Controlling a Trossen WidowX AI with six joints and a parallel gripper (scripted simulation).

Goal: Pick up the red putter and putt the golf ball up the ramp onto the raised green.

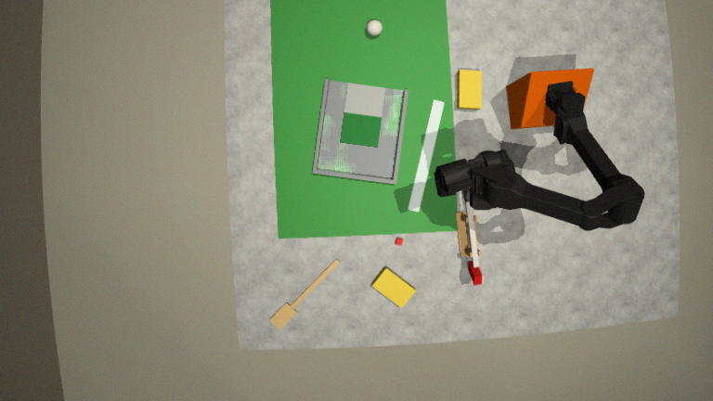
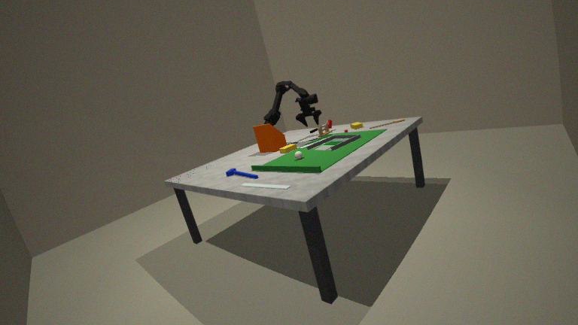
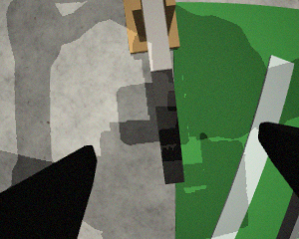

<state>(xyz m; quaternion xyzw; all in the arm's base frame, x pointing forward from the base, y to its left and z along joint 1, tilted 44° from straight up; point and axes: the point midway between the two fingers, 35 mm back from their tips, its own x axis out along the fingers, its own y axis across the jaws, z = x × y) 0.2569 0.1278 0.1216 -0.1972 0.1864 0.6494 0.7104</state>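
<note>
My gripper tip is 13 cm to the right of the wooden rack and 6 cm above it. The rest, counted from my gripper tip: white golf ball: 15 cm ahead, 45 cm to the right, 7 cm below; then red cube: 19 cm ahead, 12 cm to the left, 9 cm below; then tan wooden putter: 48 cm ahead, 23 cm to the left, 9 cm below.
</note>
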